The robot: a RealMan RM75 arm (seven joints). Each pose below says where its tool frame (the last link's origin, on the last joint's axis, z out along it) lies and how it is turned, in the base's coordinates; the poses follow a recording.
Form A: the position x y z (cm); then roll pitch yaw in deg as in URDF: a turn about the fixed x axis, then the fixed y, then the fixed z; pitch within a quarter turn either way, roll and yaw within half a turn.
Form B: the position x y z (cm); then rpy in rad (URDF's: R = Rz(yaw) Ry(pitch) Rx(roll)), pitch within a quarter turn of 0, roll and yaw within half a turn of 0. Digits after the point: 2 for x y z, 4 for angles.
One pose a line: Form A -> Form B
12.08 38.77 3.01 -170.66 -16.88 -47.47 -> 12.08 38.77 3.01 -2.9786 -0.2946 -0.8285
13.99 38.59 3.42 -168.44 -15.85 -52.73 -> 13.99 38.59 3.42 -2.9398 -0.2766 -0.9203
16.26 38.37 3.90 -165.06 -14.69 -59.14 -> 16.26 38.37 3.90 -2.8808 -0.2564 -1.0322
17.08 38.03 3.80 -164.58 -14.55 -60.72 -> 17.08 38.03 3.80 -2.8725 -0.2539 -1.0598
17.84 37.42 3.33 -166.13 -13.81 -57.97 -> 17.84 37.42 3.33 -2.8995 -0.2410 -1.0118
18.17 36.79 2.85 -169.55 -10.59 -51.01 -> 18.17 36.79 2.85 -2.9592 -0.1848 -0.8903
